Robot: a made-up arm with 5 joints.
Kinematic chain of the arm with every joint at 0, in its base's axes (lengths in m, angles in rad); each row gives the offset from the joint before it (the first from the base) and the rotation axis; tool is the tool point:
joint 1: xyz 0 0 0.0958 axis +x
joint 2: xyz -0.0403 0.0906 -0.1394 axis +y
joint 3: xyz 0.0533 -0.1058 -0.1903 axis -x
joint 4: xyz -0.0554 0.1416 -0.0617 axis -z
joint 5: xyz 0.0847 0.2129 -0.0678 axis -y
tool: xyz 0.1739 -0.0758 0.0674
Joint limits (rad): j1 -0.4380..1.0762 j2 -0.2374..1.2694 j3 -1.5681..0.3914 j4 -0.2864..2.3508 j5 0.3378..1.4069
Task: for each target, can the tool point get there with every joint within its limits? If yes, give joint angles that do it. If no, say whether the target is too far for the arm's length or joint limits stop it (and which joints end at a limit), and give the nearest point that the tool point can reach.
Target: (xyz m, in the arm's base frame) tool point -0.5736 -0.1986 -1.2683
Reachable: no: too far | nearest point -0.1947 0.0410 -0.4547 | short by 0.929 m
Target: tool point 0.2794 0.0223 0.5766
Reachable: no: joint limits stop it (at a limit: joint 1, joint 2, joint 4, joint 5) | nearest point 0.1195 0.1494 0.2675 | short by 0.370 m
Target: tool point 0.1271 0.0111 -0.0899
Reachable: yes | joints 0.0622 0.4457 -1.2679 0.4172 0.9624
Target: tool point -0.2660 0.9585 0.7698
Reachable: no: too far | nearest point -0.1927 0.5019 0.1861 | short by 0.745 m
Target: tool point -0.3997 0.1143 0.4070
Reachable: no: joint limits stop it (at a limit: joint 1, joint 2, joint 3, joint 4, joint 5) | nearest point -0.2783 0.3194 0.2299 | short by 0.297 m
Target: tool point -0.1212 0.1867 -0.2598
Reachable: yes | joints 0.5379 1.1551 -1.0884 1.1587 0.4818
